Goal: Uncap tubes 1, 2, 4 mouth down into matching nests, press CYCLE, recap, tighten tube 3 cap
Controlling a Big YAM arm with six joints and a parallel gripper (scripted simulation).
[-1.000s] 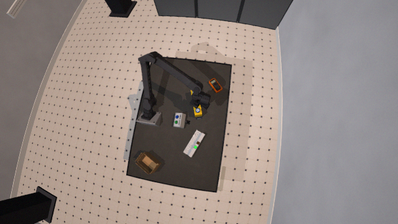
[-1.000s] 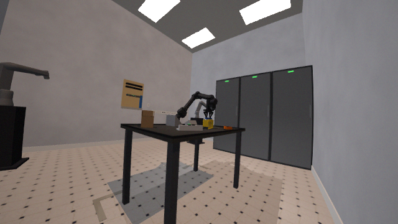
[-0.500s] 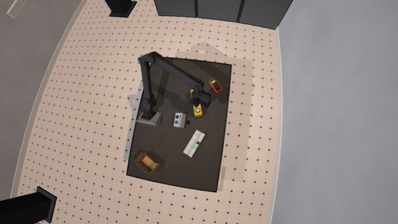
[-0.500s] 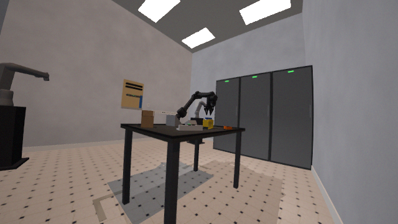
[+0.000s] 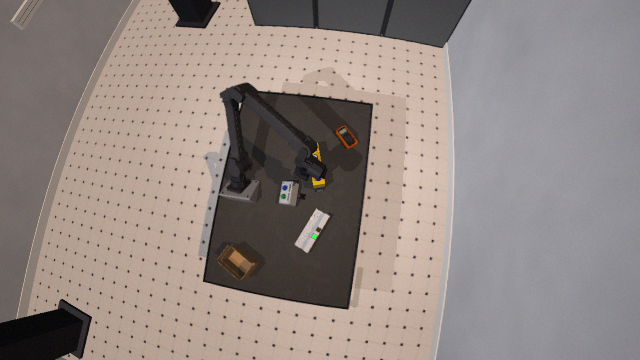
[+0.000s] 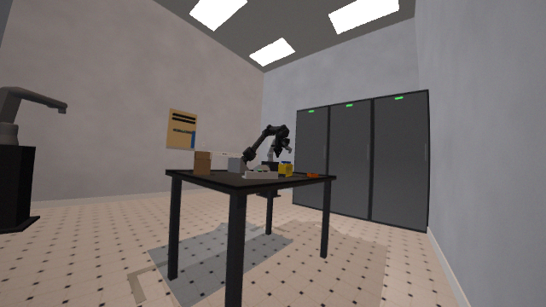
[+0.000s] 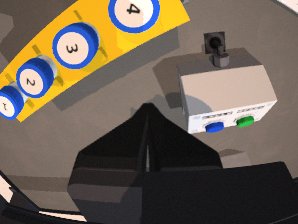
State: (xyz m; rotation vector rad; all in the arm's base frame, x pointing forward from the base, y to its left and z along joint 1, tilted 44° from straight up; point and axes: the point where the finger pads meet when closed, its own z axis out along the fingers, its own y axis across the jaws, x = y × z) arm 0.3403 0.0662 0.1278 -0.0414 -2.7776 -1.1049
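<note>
Now: hand 9 cm past the blue key, 9 cm above it and 8 cm to the left of it. Round my hand: green key: 13 cm to the right, 9 cm below, 9 cm behind; grey key housing: 10 cm to the right, 10 cm below, 7 cm behind; orange meter: 29 cm to the left, 15 cm ahead, 14 cm below.
</note>
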